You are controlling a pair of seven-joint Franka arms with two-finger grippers.
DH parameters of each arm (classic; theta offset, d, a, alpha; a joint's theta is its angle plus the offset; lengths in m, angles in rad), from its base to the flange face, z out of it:
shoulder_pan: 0 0.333 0 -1.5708
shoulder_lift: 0 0 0 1.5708
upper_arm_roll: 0 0.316 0.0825 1.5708
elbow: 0 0 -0.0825 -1.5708
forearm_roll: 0 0.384 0 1.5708
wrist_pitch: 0 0 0.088 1.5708
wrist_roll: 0 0.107 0 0
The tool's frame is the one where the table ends.
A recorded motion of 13 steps. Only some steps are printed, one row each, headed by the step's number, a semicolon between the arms.
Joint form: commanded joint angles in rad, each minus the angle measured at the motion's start. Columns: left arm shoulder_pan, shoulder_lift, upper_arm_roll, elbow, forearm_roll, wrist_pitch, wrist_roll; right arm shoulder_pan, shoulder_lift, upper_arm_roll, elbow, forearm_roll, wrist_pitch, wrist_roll.
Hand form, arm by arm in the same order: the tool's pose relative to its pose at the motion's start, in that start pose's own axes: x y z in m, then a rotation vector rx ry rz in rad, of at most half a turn. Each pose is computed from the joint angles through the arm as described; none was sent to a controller.
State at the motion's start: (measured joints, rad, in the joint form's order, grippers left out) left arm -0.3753 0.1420 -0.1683 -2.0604 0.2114 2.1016 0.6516; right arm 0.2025 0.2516 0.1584 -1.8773 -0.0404 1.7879 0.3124
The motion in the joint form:
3: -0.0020 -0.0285 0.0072 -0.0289 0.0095 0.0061 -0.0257; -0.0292 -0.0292 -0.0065 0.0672 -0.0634 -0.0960 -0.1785
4: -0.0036 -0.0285 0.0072 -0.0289 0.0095 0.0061 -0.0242; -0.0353 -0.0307 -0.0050 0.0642 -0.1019 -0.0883 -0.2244
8: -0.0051 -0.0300 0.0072 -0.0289 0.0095 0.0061 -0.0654; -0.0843 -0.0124 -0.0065 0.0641 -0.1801 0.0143 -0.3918
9: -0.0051 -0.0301 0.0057 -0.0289 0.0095 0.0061 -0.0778; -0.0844 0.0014 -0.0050 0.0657 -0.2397 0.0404 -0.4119
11: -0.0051 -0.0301 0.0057 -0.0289 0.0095 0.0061 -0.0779; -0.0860 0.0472 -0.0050 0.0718 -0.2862 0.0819 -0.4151
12: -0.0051 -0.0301 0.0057 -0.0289 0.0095 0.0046 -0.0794; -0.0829 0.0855 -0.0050 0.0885 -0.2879 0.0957 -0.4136
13: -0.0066 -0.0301 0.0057 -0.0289 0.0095 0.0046 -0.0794; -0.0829 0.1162 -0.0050 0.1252 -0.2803 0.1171 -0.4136
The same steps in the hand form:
3: -0.0082 0.0035 -0.0024 0.0128 -0.0047 -0.0256; -0.0030 0.0298 -0.0389 -0.0567 0.0113 -0.1478
4: -0.0076 0.0041 -0.0025 0.0130 -0.0047 -0.0226; -0.0012 0.0357 -0.0392 -0.0919 0.0226 -0.1945
8: -0.0072 0.0047 -0.0035 0.0146 -0.0034 -0.0626; 0.0208 0.0664 -0.0387 -0.1448 0.1006 -0.3340
9: -0.0066 0.0053 -0.0037 0.0148 -0.0030 -0.0735; 0.0277 0.0684 -0.0355 -0.2009 0.1171 -0.3708
11: -0.0066 0.0053 -0.0037 0.0148 -0.0030 -0.0736; 0.0436 0.0682 -0.0180 -0.2364 0.1219 -0.3943
12: -0.0067 0.0054 -0.0035 0.0139 -0.0042 -0.0751; 0.0545 0.0637 -0.0060 -0.2319 0.1154 -0.4019
13: -0.0061 0.0059 -0.0037 0.0142 -0.0041 -0.0736; 0.0663 0.0610 -0.0082 -0.2176 0.1424 -0.4008

